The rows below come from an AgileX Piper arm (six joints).
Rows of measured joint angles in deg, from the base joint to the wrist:
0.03 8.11 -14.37 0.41 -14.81 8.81
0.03 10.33 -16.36 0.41 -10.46 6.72
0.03 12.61 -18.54 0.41 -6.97 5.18
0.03 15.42 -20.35 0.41 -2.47 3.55
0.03 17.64 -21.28 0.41 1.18 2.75
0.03 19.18 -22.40 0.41 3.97 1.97
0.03 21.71 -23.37 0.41 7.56 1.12
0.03 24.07 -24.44 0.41 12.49 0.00
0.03 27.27 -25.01 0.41 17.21 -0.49
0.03 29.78 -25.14 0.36 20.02 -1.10
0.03 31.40 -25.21 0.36 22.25 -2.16
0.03 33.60 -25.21 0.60 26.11 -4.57
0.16 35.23 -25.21 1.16 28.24 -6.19
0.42 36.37 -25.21 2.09 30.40 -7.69
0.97 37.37 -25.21 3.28 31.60 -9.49
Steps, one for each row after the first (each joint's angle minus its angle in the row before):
0.00 2.22 -1.99 0.00 4.35 -2.09
0.00 2.28 -2.18 0.00 3.49 -1.54
0.00 2.81 -1.81 0.00 4.50 -1.63
0.00 2.22 -0.93 0.00 3.65 -0.80
0.00 1.54 -1.12 0.00 2.79 -0.78
0.00 2.53 -0.97 0.00 3.59 -0.85
0.00 2.36 -1.07 0.00 4.93 -1.12
0.00 3.20 -0.57 0.00 4.72 -0.49
0.00 2.51 -0.13 -0.05 2.81 -0.61
0.00 1.62 -0.07 0.00 2.23 -1.06
0.00 2.20 0.00 0.24 3.86 -2.41
0.13 1.63 0.00 0.56 2.13 -1.62
0.26 1.14 0.00 0.93 2.16 -1.50
0.55 1.00 0.00 1.19 1.20 -1.80

